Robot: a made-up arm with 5 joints.
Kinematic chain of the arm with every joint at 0, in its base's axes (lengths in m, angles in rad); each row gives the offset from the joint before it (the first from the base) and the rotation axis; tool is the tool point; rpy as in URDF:
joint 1: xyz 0 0 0.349 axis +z
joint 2: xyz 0 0 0 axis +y
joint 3: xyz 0.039 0 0.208 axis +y
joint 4: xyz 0.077 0 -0.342 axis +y
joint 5: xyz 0.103 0 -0.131 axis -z
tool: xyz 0 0 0 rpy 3.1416 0 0
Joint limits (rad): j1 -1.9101..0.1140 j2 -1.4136..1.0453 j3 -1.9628..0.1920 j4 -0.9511..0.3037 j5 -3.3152..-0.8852
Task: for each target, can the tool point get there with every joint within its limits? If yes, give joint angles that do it. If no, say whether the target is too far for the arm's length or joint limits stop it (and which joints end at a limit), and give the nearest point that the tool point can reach.
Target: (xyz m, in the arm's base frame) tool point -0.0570 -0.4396 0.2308
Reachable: yes | joints -1.6998 0.1725 -0.5782 -0.3020 -1.6210
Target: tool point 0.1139 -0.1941 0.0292
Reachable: yes | joints -1.0400 0.4947 -0.2525 -0.2137 -1.3731
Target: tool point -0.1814 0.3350 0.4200
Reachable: no: joint limits stop it (at a limit: joint 2, joint 3, joint 4) | nearest point -0.2447 0.4519 0.6885 | short by 0.300 m
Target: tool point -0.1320 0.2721 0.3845
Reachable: no: joint limits stop it (at a limit: joint 2, joint 3, joint 4) | nearest point -0.0988 0.2036 0.1280 | short by 0.268 m
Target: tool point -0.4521 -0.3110 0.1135
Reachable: no: joint limits stop it (at a limit: joint 1) | nearest point -0.1477 -0.4184 0.1135 | short by 0.323 m
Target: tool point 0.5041 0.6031 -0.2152
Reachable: no: too far | nearest point 0.4564 0.0523 -0.0263 | short by 0.584 m
